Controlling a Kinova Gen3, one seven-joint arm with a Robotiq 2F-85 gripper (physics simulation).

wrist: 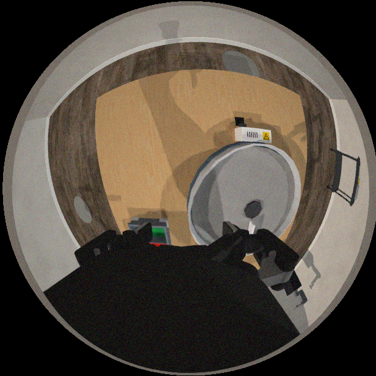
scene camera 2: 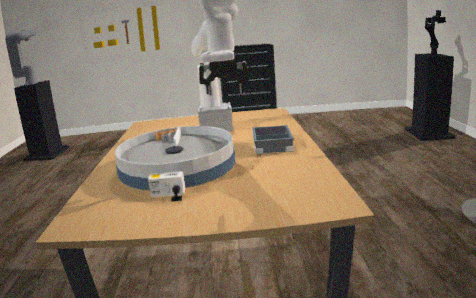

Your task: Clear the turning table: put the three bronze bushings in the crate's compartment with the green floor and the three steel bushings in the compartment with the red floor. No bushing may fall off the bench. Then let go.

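Frame: origin at the arm's base, x ahead, y left, z up, level; centimetres.
Seen in the pictures: gripper, fingertip midpoint: [scene camera 2: 225, 93]; arm's base, origin of the base link: [scene camera 2: 210, 106].
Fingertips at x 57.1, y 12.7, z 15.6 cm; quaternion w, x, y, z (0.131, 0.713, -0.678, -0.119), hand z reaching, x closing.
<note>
Offsets run from my fingertips to a thing's middle. "spot": to the spot under its first point. Level surfaces: height alone.
The round turning table {spot: dy -11.3, dx -14.1, dz -20.9 cm} [scene camera 2: 202, 145] [wrist: 235, 175] has a grey disc inside a pale raised rim. Bronze bushings {dy -30.5, dx -25.8, dz -19.6 cm} [scene camera 2: 161, 135] stand close together at its far side in the scene view, with greyish shapes beside them; I cannot count them or separate the steel ones clearly. The gripper hides that area in the wrist view. The crate {dy +14.5, dx -26.2, dz -23.7 cm} [scene camera 2: 274, 145] stands right of the turning table. Part of its green floor [wrist: 159, 234] and a sliver of its red floor [wrist: 157, 244] show in the wrist view. My gripper [scene camera 2: 222, 85] [wrist: 186, 230] is open and empty, high above the far part of the bench.
A white fin {spot: dy -21.5, dx -19.5, dz -18.4 cm} [scene camera 2: 177, 136] [wrist: 251, 227] stands on the disc near a dark hub {dy -20.9, dx -9.7, dz -20.5 cm} [scene camera 2: 174, 149] [wrist: 253, 209]. A white box {spot: dy -20.0, dx +15.8, dz -23.2 cm} [scene camera 2: 160, 187] [wrist: 252, 134] stands against the turning table's near side. The wooden bench {dz -26.2 cm} [scene camera 2: 300, 190] [wrist: 130, 150] has open edges.
</note>
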